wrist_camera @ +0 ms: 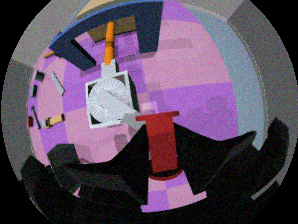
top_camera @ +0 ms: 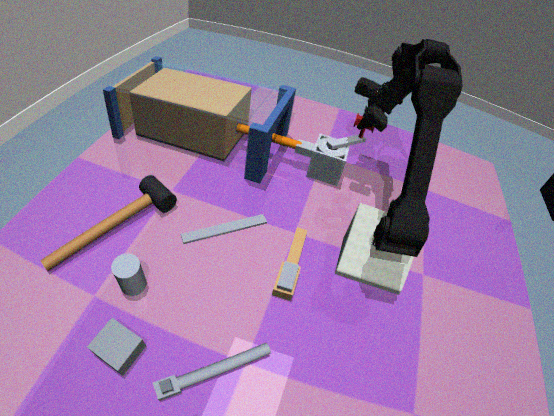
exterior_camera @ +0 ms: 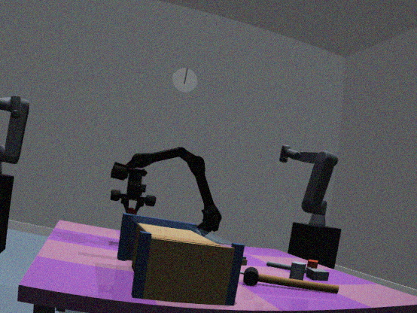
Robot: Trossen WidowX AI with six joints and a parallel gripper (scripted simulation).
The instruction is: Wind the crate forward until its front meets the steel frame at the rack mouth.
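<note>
My gripper tip is now 30 mm to the right of the grey crank handle, 30 mm above it and 10 mm short of it. The rest, counted from my gripper tip: grey winch: 100 mm below, 70 mm to the left, 40 mm ahead; blue frame: 210 mm ahead, 80 mm to the left, 30 mm below; red knob: 10 mm behind.
</note>
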